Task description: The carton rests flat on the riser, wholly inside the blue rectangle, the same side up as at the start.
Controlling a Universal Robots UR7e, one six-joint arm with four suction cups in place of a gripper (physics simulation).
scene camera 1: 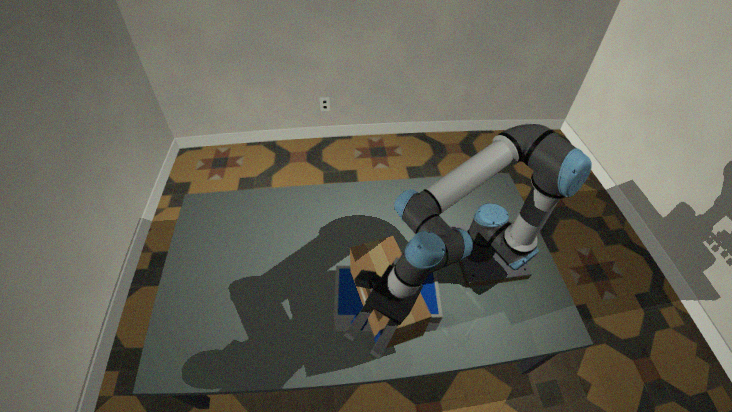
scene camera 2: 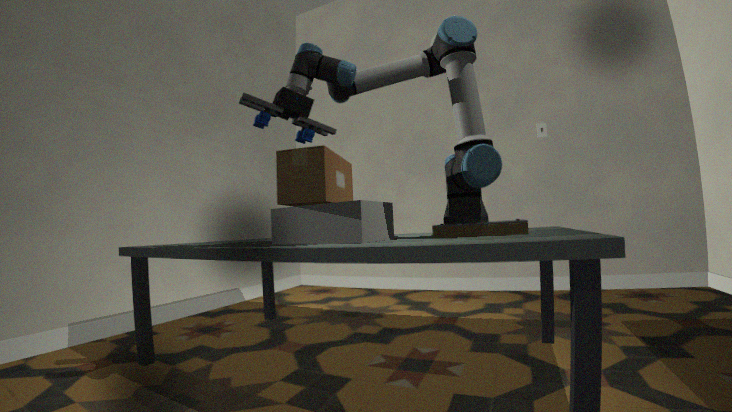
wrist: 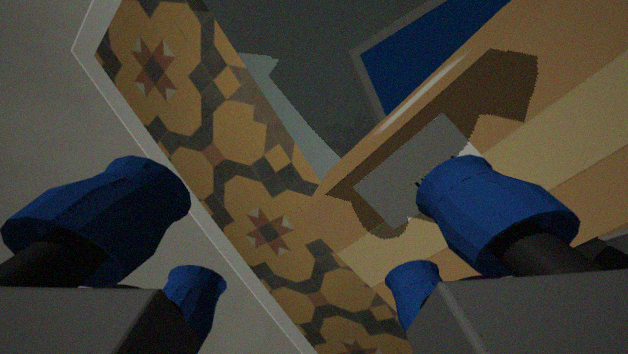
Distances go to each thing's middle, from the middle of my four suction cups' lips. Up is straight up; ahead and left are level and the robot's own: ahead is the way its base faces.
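Labels:
Grey riser [scene camera 2: 360, 221]: 290 mm below my suction cup, 180 mm to the right of it, 20 mm behind it. Brown carton [scene camera 2: 313, 175]: 130 mm to the right of my suction cup, 10 mm behind it, 150 mm below it.

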